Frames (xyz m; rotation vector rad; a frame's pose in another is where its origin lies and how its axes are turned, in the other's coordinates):
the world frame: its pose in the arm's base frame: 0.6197 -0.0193 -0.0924 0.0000 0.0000 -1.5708
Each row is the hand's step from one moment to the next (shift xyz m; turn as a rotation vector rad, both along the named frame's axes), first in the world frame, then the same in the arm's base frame.
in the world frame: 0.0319 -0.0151 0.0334 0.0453 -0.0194 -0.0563
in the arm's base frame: -0.0151 -0.0319 0.0334 -0.0194 -0.0453 -0.0563
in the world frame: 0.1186 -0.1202 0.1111 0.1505 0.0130 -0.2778
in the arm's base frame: -0.1202 -0.1186 0.1111 0.0130 -0.1505 -0.2778
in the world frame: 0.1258 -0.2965 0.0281 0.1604 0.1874 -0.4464
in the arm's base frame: -0.2965 -0.1258 0.0281 0.1874 -0.1604 -0.4464
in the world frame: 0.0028 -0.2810 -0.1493 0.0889 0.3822 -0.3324
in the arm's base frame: -0.2810 -0.0028 -0.1493 0.3822 -0.0889 -0.3324
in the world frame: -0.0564 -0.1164 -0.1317 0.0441 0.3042 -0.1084
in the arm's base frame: -0.1164 0.0564 -0.1317 0.3042 -0.0441 -0.1084
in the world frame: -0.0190 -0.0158 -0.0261 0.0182 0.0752 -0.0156
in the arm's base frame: -0.0158 0.0190 -0.0261 0.0752 -0.0182 -0.0156
